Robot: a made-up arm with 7 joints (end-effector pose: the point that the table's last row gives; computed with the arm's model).
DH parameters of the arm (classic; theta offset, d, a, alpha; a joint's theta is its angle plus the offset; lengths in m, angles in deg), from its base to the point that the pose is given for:
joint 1: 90 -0.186 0.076 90
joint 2: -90 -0.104 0.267 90
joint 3: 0 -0.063 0.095 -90
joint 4: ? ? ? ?
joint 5: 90 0.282 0.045 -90
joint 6: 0 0.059 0.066 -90
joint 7: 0 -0.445 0.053 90
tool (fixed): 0 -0.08 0 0
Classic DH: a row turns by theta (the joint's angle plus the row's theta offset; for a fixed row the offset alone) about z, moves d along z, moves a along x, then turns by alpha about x.
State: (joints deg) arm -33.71 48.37 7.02 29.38 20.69 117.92 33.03
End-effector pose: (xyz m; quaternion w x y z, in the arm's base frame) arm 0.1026 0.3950 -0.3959 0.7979 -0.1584 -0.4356 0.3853
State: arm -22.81 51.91 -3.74 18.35 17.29 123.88 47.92
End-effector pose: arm 0.0109 0.4491 -0.3640 0.7590 -0.1662 -0.2891 0.5592
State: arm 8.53 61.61 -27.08 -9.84 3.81 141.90 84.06
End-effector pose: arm -0.3557 0.4205 -0.2726 0.2999 -0.3551 -0.1740 0.8681
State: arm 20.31 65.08 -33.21 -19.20 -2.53 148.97 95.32
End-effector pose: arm -0.4875 0.3138 -0.2412 0.0930 -0.4115 -0.2432 0.8734
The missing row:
joint 4: 0 -0.436 0.106 90
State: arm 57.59 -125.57 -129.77 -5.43 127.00 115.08 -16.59
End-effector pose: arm 0.0877 0.4247 -0.3834 0.1012 -0.6683 0.4493 0.5841
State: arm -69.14 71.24 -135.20 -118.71 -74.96 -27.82 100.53
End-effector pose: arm 0.6308 -0.3404 0.1549 0.1511 -0.5120 0.7759 -0.3362
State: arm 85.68 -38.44 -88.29 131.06 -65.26 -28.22 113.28
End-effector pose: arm -0.5903 -0.7242 -0.3057 0.4488 -0.1644 -0.8728 -0.0992
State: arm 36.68 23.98 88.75 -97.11 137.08 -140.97 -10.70
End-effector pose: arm -0.0708 -0.0281 -0.7026 0.0006 0.6604 -0.7392 0.1324
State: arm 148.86 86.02 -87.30 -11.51 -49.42 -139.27 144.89
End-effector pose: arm 0.1776 0.0778 -0.0117 0.4873 -0.8085 0.1365 -0.3005
